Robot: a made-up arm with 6 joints. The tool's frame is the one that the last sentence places. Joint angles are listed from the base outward.
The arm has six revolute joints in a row. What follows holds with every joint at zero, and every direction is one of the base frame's. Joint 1 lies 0.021 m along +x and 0.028 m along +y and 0.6 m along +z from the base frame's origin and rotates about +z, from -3.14 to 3.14 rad. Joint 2 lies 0.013 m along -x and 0.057 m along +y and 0.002 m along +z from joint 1 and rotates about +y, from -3.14 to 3.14 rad. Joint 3 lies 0.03 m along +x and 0.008 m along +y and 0.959 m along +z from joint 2 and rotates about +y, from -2.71 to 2.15 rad. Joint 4 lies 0.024 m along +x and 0.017 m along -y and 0.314 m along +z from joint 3 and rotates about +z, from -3.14 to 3.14 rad. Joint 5 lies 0.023 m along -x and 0.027 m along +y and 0.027 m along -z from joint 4 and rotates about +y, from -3.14 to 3.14 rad. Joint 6 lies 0.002 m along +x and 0.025 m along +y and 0.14 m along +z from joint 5 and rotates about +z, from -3.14 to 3.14 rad. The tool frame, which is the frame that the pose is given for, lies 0.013 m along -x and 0.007 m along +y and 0.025 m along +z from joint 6; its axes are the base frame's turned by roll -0.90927, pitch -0.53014 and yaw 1.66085 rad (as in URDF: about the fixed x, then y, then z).
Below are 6 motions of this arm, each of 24 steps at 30 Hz.
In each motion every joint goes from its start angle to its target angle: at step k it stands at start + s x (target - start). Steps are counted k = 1, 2, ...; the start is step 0. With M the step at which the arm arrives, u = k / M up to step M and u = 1 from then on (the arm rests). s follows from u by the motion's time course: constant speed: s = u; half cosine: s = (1 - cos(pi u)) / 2; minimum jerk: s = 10 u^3 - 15 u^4 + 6 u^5.
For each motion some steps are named. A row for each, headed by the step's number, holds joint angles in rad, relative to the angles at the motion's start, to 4 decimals.
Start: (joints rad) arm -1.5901 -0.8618 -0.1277 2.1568 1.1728 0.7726
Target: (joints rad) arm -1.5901 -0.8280 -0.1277 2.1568 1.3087 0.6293
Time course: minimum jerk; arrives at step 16
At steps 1, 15, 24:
1: 0.0000 0.0001 0.0000 0.0000 0.0003 -0.0003
15: 0.0000 0.0337 0.0000 0.0000 0.1356 -0.1430
24: 0.0000 0.0338 0.0000 0.0000 0.1359 -0.1433

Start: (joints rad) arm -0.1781 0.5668 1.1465 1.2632 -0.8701 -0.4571
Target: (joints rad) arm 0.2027 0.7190 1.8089 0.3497 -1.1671 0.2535
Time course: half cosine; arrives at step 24
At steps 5, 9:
5: 0.0393 0.0157 0.0684 -0.0944 -0.0307 0.0734
9: 0.1175 0.0470 0.2045 -0.2820 -0.0917 0.2193

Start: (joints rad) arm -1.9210 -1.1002 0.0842 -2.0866 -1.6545 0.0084
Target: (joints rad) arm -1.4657 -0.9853 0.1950 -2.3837 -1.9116 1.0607
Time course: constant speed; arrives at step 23
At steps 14, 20, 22, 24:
14: 0.2771 0.0699 0.0674 -0.1808 -0.1565 0.6405
20: 0.3959 0.0999 0.0963 -0.2583 -0.2236 0.9150
22: 0.4355 0.1099 0.1060 -0.2842 -0.2459 1.0065
24: 0.4553 0.1149 0.1108 -0.2971 -0.2571 1.0523

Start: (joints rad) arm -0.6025 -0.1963 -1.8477 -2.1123 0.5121 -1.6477
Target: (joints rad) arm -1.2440 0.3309 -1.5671 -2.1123 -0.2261 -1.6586
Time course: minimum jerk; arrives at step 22
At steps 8, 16, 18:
8: -0.1647 0.1353 0.0720 0.0000 -0.1895 -0.0028
16: -0.5588 0.4592 0.2444 0.0000 -0.6430 -0.0095
18: -0.6127 0.5035 0.2680 0.0000 -0.7051 -0.0104

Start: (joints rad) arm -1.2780 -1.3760 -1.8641 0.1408 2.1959 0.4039
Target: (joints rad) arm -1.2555 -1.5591 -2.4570 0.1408 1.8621 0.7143
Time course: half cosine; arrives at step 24
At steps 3, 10, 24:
3: 0.0009 -0.0070 -0.0226 0.0000 -0.0127 0.0118
10: 0.0083 -0.0679 -0.2197 0.0000 -0.1237 0.1150
24: 0.0225 -0.1831 -0.5929 0.0000 -0.3338 0.3104

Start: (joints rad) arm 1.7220 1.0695 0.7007 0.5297 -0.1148 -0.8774
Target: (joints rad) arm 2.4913 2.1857 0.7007 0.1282 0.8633 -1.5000
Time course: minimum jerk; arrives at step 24
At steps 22, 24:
22: 0.7654 1.1105 0.0000 -0.3995 0.9731 -0.6194
24: 0.7693 1.1162 0.0000 -0.4015 0.9781 -0.6226

